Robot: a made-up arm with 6 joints.
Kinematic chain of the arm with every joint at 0, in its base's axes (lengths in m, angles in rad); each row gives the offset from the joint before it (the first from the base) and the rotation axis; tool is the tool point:
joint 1: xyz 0 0 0.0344 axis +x
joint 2: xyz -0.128 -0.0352 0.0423 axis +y
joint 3: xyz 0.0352 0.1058 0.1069 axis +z
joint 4: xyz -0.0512 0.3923 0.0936 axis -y
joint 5: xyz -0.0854 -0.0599 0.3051 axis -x
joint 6: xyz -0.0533 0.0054 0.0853 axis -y
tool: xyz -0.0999 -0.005 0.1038
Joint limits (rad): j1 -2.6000..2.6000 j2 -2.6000..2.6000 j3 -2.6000..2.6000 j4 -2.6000..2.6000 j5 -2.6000..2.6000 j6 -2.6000..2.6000
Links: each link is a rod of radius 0.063 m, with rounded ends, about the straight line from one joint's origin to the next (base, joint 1, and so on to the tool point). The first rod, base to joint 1, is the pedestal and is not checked.
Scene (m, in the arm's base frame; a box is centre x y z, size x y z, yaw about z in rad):
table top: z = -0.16
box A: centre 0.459 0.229 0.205 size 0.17 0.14 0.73 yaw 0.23
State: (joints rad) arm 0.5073 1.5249 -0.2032 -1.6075 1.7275 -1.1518
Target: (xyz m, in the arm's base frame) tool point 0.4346 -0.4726 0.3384
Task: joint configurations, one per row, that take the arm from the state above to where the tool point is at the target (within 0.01 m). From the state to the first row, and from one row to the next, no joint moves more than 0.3 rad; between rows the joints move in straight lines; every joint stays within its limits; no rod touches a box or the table.
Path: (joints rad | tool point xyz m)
1: 0.7131 1.6370 -0.0144 -1.5731 2.0183 -1.0112 | 0.1619 0.5719 0.2955
2: 0.9190 1.7491 0.1743 -1.5386 2.3092 -0.8707 | 0.1882 0.3983 0.4610
3: 1.1248 1.8612 0.3631 -1.5042 2.6000 -0.7301 | 0.2316 0.2024 0.5011
4: 1.2635 1.5929 0.2140 -1.4508 2.4349 -0.7720 | 0.2251 0.1283 0.5747
5: 1.4022 1.3245 0.0650 -1.3975 2.2699 -0.8140 | 0.2389 0.0495 0.6167
6: 1.5409 1.0562 -0.0841 -1.3442 2.1048 -0.8559 | 0.2803 -0.0449 0.6251
7: 1.6796 0.7878 -0.2331 -1.2909 1.9397 -0.8978 | 0.3418 -0.1662 0.5906
8: 1.8182 0.5195 -0.3822 -1.2375 1.7747 -0.9397 | 0.4028 -0.3144 0.4987
9: 1.9569 0.2512 -0.5312 -1.1842 1.6096 -0.9817 | 0.4346 -0.4726 0.3384

